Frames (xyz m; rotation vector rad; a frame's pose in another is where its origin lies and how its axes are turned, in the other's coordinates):
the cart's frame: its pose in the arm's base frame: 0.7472 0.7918 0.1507 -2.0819 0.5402 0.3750
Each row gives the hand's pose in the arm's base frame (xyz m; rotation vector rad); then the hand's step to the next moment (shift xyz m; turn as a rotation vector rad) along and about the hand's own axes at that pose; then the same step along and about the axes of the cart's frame.
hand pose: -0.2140 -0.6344 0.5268 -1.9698 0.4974 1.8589
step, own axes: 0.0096 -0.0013 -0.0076 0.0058 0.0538 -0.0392
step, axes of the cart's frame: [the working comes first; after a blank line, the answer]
step, axes of the arm's base frame: 0.0078 -0.0027 -0.0092 0.0070 -0.0662 -0.0058

0.0115 0.0038 0.0022 0.0240 0.0322 -0.0534
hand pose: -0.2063 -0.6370 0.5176 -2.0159 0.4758 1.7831
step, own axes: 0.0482 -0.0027 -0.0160 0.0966 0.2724 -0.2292
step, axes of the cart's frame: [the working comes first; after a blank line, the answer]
step, axes of the arm's base frame: 0.0211 -0.0052 -0.0460 0.0701 -0.3500 -0.0931

0.0404 0.0245 0.0187 0.1838 0.1979 -0.2512
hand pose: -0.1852 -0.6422 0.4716 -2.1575 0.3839 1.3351
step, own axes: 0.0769 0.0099 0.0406 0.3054 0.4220 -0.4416
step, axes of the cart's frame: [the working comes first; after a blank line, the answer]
step, axes of the arm's base frame: 0.0010 0.0205 -0.0851 0.2430 -0.5861 -0.2526

0.0353 0.0504 0.0623 0.4600 0.3362 -0.3765
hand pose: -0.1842 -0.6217 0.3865 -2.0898 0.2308 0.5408
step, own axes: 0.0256 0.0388 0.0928 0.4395 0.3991 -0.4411
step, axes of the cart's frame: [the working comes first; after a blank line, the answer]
step, axes of the arm's base frame: -0.0182 0.0575 -0.0845 0.3699 -0.5671 -0.2977

0.0100 0.0421 0.0944 0.5851 0.2942 -0.3436
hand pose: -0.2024 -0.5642 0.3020 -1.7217 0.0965 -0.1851
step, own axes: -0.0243 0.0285 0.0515 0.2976 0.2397 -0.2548
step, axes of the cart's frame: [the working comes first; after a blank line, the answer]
step, axes of the arm's base frame: -0.0135 0.0497 -0.0375 0.2571 -0.3364 -0.1780

-0.0058 0.0099 0.0626 0.3800 0.1563 -0.2052
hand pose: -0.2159 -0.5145 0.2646 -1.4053 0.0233 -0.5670
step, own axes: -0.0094 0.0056 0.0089 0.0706 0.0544 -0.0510
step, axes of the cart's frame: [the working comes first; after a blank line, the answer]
step, axes of the arm's base frame: -0.0031 0.0121 -0.0065 0.0633 -0.0712 -0.0382

-0.0025 0.0004 0.0139 0.0883 0.0289 -0.0437
